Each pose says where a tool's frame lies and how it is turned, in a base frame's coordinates. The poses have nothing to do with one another.
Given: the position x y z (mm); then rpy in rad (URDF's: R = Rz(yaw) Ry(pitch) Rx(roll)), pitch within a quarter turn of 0, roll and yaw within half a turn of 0.
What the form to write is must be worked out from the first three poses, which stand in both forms.
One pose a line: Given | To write
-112 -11 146 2.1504 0.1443 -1.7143 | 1.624 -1.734 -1.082 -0.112 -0.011 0.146
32 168 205 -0.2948 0.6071 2.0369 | -0.801 0.088 2.037 0.032 0.168 0.205
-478 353 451 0.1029 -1.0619 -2.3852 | -1.179 -0.593 -2.056 -0.478 0.353 0.451
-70 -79 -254 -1.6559 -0.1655 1.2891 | -1.295 -1.138 0.835 -0.070 -0.079 -0.254
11 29 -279 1.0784 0.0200 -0.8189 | 1.023 -0.424 -0.747 0.011 0.029 -0.279
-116 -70 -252 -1.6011 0.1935 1.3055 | -1.466 -0.917 1.147 -0.116 -0.070 -0.252
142 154 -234 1.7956 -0.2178 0.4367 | 1.803 0.238 0.506 0.142 0.154 -0.234
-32 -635 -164 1.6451 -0.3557 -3.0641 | -0.264 -2.078 -1.902 -0.032 -0.635 -0.164
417 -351 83 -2.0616 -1.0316 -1.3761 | -2.210 0.833 -1.830 0.417 -0.351 0.083
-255 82 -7 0.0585 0.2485 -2.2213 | 0.308 0.072 -2.214 -0.255 0.082 -0.007
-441 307 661 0.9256 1.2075 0.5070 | 0.494 1.263 -0.131 -0.441 0.307 0.661
